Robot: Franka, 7 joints.
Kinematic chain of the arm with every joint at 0, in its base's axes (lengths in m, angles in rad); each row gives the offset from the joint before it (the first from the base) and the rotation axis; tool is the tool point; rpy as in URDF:
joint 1: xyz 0 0 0.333 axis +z
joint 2: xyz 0 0 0 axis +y
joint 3: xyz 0 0 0.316 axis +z
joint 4: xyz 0.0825 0 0 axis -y
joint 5: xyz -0.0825 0 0.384 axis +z
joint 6: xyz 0 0 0 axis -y
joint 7: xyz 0.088 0 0 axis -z
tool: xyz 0 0 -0.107 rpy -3.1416 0 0
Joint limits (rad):
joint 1: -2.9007..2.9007
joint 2: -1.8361..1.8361
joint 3: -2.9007..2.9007
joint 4: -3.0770..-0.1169
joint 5: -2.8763..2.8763
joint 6: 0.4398..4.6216
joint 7: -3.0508..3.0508
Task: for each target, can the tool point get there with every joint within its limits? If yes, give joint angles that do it. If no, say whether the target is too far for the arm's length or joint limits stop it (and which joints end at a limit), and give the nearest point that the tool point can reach.
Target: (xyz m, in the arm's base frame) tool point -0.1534 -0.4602 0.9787
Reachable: yes | joints -0.5712 0.4140 -1.8014 -1.1863 0.5471 3.0209 0.6106
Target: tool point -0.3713 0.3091 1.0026
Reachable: yes | joints -0.2389 -0.2133 2.4436 -0.6059 0.3033 1.9850 -1.1988
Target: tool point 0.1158 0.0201 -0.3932
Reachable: no: joint limits stop it (at a limit: joint 2) | nearest point 0.1315 0.0228 -0.3392 | short by 0.056 m
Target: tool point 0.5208 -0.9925 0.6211
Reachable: no: too far | nearest point 0.3861 -0.7357 0.5466 | short by 0.299 m
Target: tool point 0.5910 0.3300 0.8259
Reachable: yes | joints 0.3114 0.6524 0.8235 -0.5614 -1.9231 1.8209 -2.1080
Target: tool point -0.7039 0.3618 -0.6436
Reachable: no: too far | nearest point -0.5022 0.2581 -0.2802 | short by 0.428 m
